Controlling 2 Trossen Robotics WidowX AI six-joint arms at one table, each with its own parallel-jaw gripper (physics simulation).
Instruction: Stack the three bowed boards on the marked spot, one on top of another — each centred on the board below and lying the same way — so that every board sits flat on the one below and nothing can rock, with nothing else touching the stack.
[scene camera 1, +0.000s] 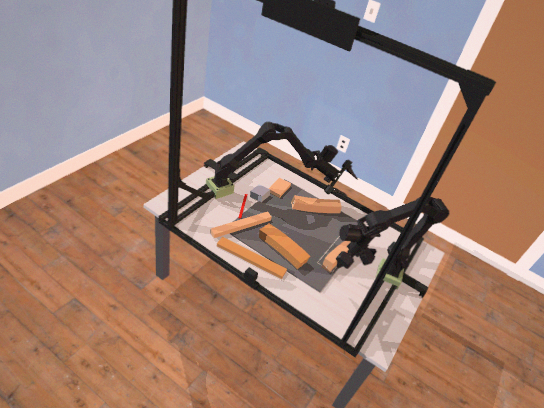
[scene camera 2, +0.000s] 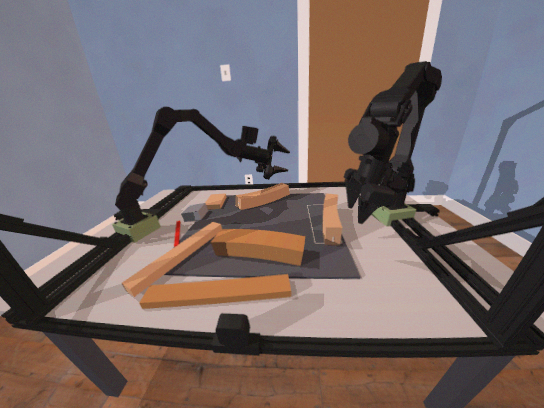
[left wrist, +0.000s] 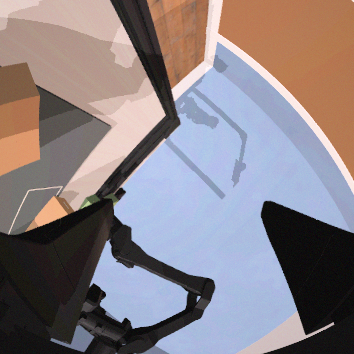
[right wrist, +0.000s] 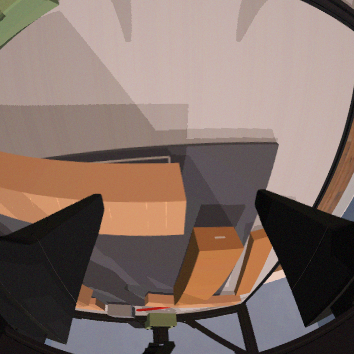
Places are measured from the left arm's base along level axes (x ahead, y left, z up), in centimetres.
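Pixels of known places: left gripper, fingertip midpoint: (scene camera 1: 352, 187) (scene camera 2: 289, 161) (left wrist: 189, 208); right gripper, fingertip midpoint: (scene camera 2: 354, 215) (right wrist: 180, 199); left arm's base, link origin: (scene camera 1: 220, 182) (scene camera 2: 134, 219) (right wrist: 159, 327); right arm's base, link origin: (scene camera 1: 391, 270).
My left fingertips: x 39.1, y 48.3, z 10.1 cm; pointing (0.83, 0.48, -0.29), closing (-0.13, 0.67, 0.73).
Note:
Ahead of a thing's pixels: the offset from my left fingertips to its top centre.
One bowed board {dx +22.4, dy -22.8, dz -8.8 cm} (scene camera 1: 336, 257) (scene camera 2: 331, 220) (left wrist: 51, 212) (right wrist: 145, 216) lies on the mat's right part, over the right side of the thin pale outline (scene camera 2: 311, 225) (left wrist: 45, 188). A second bowed board {dx +6.3, dy -44.0, dz -9.3 cm} (scene camera 1: 284, 245) (scene camera 2: 258, 246) (left wrist: 20, 115) (right wrist: 211, 265) lies in the mat's middle front. A third bowed board {dx -7.2, dy -13.2, dz -9.3 cm} (scene camera 1: 316, 204) (scene camera 2: 262, 198) lies at the mat's back. My left gripper (scene camera 1: 342, 183) (scene camera 2: 288, 161) (left wrist: 189, 208) is open and empty, high over the back. My right gripper (scene camera 2: 355, 214) (right wrist: 180, 199) is open and empty, above and beside the right board; in scene camera 1 it hides part of that board.
Two straight boards {dx -13.1, dy -52.4, dz -12.1 cm} (scene camera 1: 241, 225) (scene camera 2: 172, 257), {dx +4.1, dy -58.8, dz -13.4 cm} (scene camera 1: 251, 257) (scene camera 2: 216, 291) lie at the front left. A short wooden block {dx -26.6, dy -20.9, dz -12.5 cm} (scene camera 1: 280, 187) (scene camera 2: 216, 201), a grey block {dx -26.8, dy -32.9, dz -10.8 cm} (scene camera 1: 259, 193) (scene camera 2: 194, 213) and a red stick {dx -24.1, dy -44.4, dz -13.9 cm} (scene camera 1: 243, 206) (scene camera 2: 177, 234) lie at the left. Black frame posts surround the table.

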